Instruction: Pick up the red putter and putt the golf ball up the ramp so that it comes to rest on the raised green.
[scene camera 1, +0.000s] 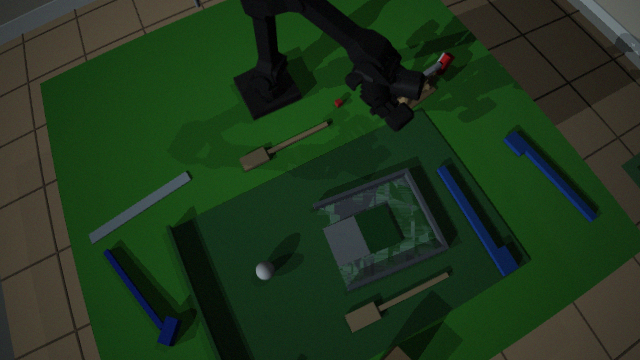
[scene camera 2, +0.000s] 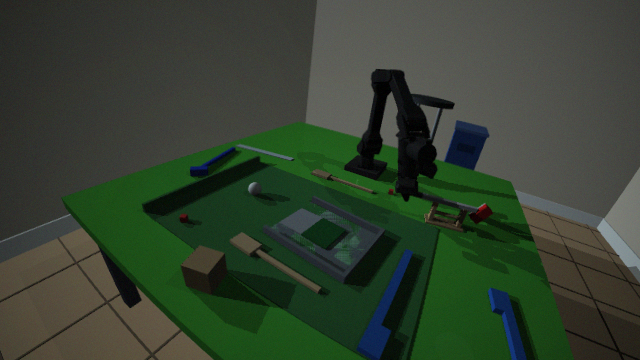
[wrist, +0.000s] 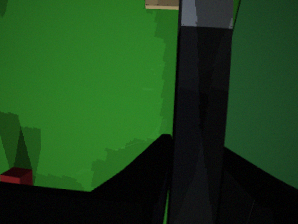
gripper: scene camera 1; scene camera 2; wrist 183, 144
same spot on gripper: (scene camera 2: 408, 169) = (scene camera 1: 387, 96)
